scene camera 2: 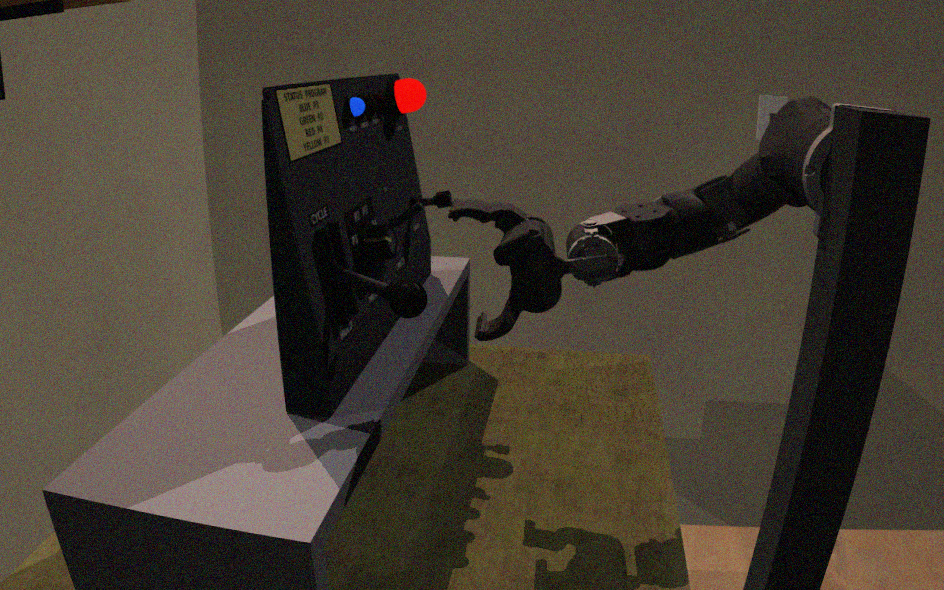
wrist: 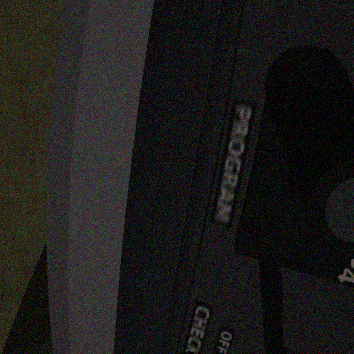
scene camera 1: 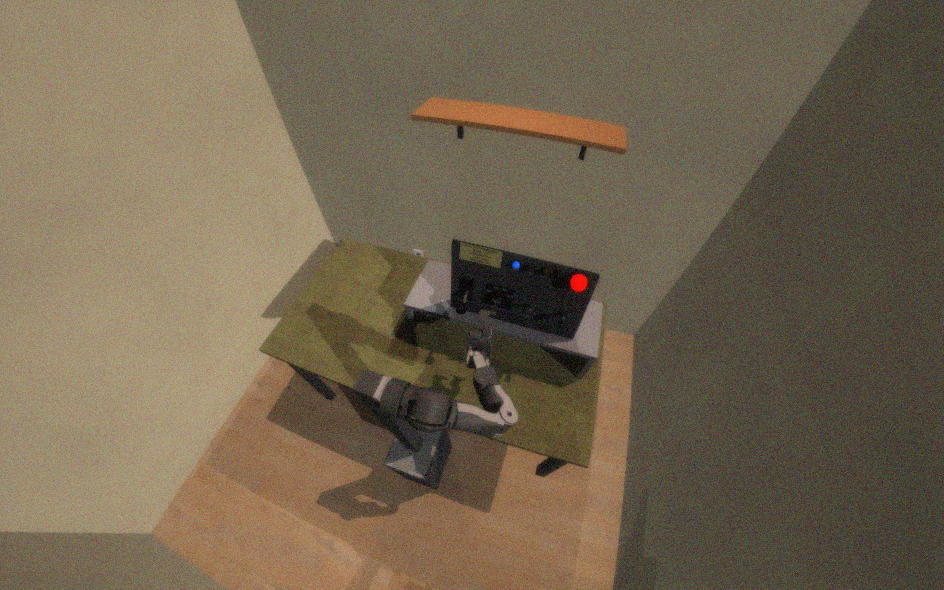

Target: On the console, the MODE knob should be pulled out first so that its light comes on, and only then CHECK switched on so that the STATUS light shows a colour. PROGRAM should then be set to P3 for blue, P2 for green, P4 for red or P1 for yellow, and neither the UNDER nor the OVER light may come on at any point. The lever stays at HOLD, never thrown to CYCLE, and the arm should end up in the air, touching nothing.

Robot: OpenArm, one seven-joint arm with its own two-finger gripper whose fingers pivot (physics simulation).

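Observation:
The console (scene camera 1: 532, 306) (scene camera 2: 379, 163) (wrist: 320, 310) stands upright. Its MODE light (scene camera 1: 515, 265) (scene camera 2: 357, 106) is blue and its STATUS light (scene camera 1: 578, 282) (scene camera 2: 409, 95) is red. UNDER and OVER look dark. The MODE knob (scene camera 2: 442, 198) sticks out on a stem. The PROGRAM knob (scene camera 2: 378, 244) (wrist: 344, 210) is partly cut off in the wrist view; its pointer does not show. P4 is beside it. The lever (scene camera 2: 407, 299) slants down towards the lower label. My gripper (scene camera 1: 478, 325) (scene camera 2: 466, 269) is open and empty, in front of the panel near PROGRAM. The CHECK switch's position is unclear.
The console stands on a pale stand (scene camera 1: 426, 286) (scene camera 2: 174, 445) (wrist: 100, 150) on the olive table (scene camera 1: 362, 278) (scene camera 2: 577, 417) (wrist: 25, 125). A wooden shelf (scene camera 1: 522, 123) is on the wall above. The protruding lever and MODE knob flank the PROGRAM area.

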